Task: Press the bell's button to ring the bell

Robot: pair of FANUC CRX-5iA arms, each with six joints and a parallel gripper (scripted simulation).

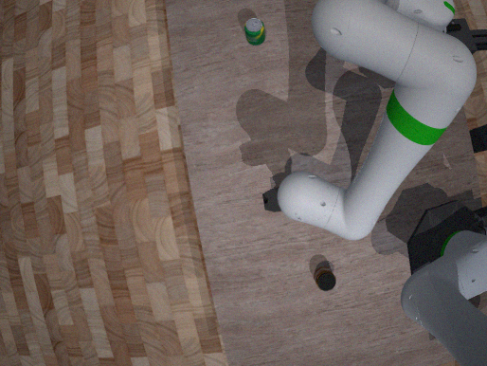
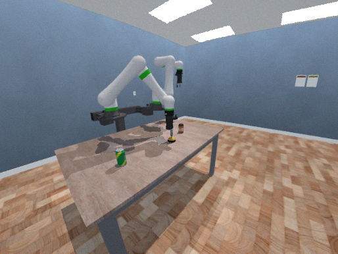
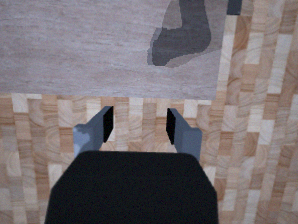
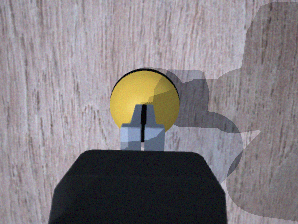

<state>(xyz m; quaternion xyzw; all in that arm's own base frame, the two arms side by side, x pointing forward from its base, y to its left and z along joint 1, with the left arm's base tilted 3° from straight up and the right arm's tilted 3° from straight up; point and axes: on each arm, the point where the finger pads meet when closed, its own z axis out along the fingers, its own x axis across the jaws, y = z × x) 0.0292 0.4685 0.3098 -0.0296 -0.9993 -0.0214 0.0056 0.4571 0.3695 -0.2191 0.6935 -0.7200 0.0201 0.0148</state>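
Note:
My right hand is 3 cm above the button. Round my right hand: bell: 4 cm below; can: 57 cm to the right, 2 cm below.

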